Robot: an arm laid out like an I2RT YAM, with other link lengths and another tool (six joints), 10 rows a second.
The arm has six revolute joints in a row. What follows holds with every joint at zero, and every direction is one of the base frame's. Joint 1 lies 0.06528 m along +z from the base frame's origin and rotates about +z. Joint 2 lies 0.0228 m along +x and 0.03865 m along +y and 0.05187 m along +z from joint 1 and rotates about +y. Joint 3 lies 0.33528 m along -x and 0.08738 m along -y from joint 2 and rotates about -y. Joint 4 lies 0.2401 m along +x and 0.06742 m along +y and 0.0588 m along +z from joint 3 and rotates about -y. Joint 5 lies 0.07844 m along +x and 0.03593 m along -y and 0.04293 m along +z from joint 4 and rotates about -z. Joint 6 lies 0.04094 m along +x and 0.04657 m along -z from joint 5 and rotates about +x. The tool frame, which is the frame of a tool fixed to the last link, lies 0.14 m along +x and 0.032 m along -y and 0.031 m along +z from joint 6; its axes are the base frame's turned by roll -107.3, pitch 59.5 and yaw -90 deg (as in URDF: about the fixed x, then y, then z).
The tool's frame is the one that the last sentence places.
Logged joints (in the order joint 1, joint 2, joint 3, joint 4, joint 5, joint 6), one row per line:
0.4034 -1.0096 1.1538 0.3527 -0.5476 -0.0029
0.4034 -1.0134 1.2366 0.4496 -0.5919 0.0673
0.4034 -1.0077 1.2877 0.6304 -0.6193 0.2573
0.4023 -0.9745 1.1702 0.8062 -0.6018 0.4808
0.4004 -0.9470 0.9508 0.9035 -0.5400 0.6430
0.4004 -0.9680 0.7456 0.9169 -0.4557 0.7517
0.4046 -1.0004 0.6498 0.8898 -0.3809 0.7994
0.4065 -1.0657 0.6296 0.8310 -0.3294 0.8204
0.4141 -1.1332 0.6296 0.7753 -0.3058 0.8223
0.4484 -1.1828 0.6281 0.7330 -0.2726 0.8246
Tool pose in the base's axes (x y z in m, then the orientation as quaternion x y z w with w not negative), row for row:
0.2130 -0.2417 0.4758 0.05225 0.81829 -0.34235 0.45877
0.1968 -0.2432 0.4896 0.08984 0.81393 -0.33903 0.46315
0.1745 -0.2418 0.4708 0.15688 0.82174 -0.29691 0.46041
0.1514 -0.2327 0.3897 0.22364 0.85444 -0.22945 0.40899
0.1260 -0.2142 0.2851 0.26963 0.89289 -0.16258 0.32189
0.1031 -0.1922 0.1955 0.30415 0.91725 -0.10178 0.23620
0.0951 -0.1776 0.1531 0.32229 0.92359 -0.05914 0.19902
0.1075 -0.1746 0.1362 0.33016 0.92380 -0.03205 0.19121
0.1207 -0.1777 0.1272 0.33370 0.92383 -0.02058 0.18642
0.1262 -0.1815 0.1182 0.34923 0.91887 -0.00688 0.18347
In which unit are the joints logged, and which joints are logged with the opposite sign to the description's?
The joints are logged in radians. Opposite sign: joint 1, joint 2, joint 4, joint 5.
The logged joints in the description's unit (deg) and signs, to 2 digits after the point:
-23.11 57.85 66.11 -20.21 31.38 -0.17
-23.11 58.06 70.85 -25.76 33.91 3.86
-23.11 57.74 73.78 -36.12 35.48 14.74
-23.05 55.83 67.05 -46.19 34.48 27.55
-22.94 54.26 54.48 -51.77 30.94 36.84
-22.94 55.46 42.72 -52.53 26.11 43.07
-23.18 57.32 37.23 -50.98 21.82 45.80
-23.29 61.06 36.07 -47.61 18.87 47.01
-23.73 64.93 36.07 -44.42 17.52 47.11
-25.69 67.77 35.99 -42.00 15.62 47.25

